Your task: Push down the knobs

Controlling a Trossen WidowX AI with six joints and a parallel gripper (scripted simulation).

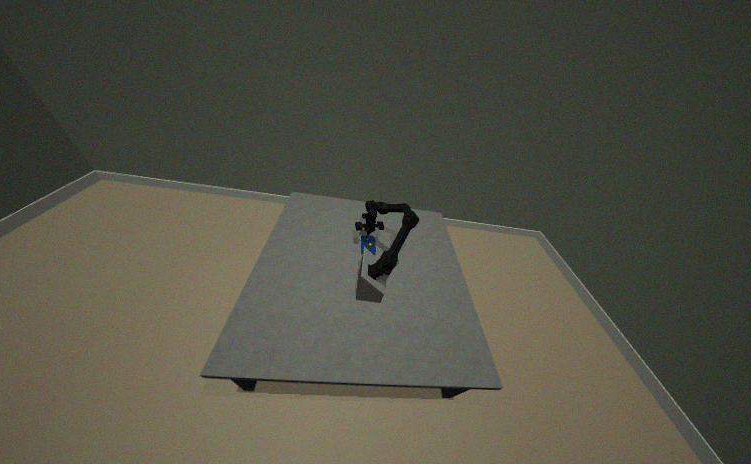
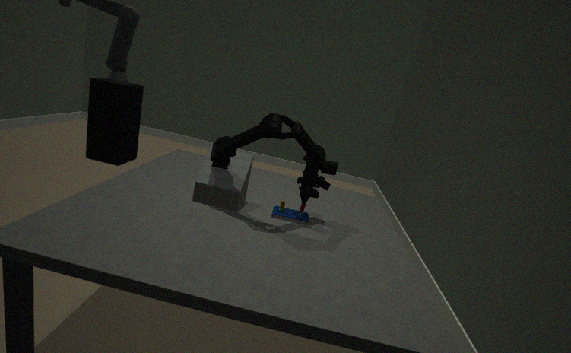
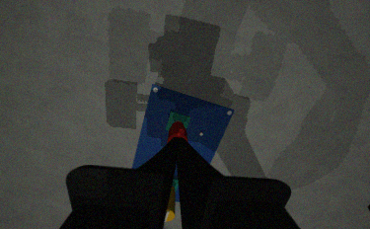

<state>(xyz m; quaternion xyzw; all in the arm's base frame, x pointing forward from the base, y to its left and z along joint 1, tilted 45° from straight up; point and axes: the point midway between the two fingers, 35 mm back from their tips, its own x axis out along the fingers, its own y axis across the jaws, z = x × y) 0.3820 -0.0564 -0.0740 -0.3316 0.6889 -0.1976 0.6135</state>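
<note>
Now: the red knob 1 cm below my gripper tip. The rest, counted from my gripper tip: yellow knob 9 cm behind, 2 cm to the right, 1 cm below.
</note>
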